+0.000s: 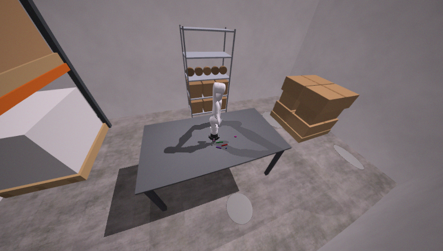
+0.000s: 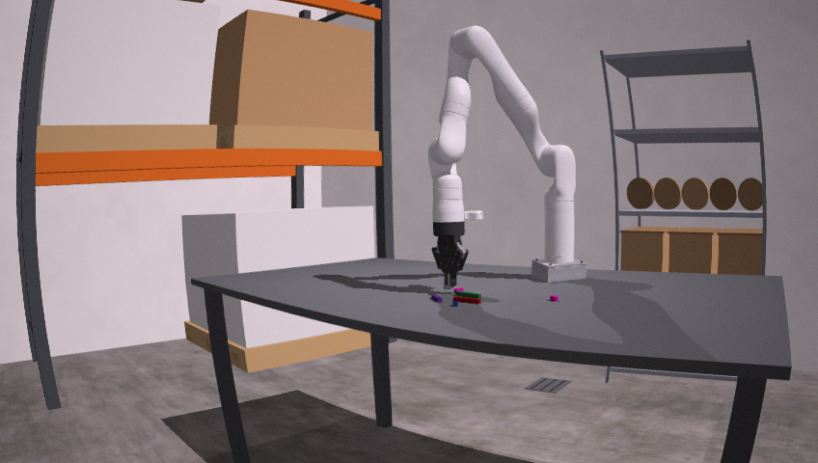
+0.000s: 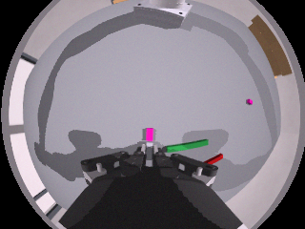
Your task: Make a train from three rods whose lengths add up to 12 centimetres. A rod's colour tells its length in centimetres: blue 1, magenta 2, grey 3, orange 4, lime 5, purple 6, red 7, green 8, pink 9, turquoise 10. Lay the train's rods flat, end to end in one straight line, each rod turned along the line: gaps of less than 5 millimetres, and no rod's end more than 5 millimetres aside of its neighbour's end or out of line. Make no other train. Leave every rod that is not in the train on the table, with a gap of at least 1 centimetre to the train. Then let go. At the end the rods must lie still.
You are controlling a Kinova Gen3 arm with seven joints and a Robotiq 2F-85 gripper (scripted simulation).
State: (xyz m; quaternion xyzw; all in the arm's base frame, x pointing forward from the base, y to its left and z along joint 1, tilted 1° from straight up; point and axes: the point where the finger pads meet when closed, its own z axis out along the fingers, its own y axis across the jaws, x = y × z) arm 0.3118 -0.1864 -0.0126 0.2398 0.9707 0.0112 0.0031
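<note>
Now: the grey rod 20 mm below my hand. From my hand the other things lie so: red rod (90 mm ahead, 90 mm to the left, 30 mm below); purple rod (90 mm ahead, 20 mm to the left, 30 mm below); green rod (30 mm ahead, 60 mm to the left, 30 mm below).
</note>
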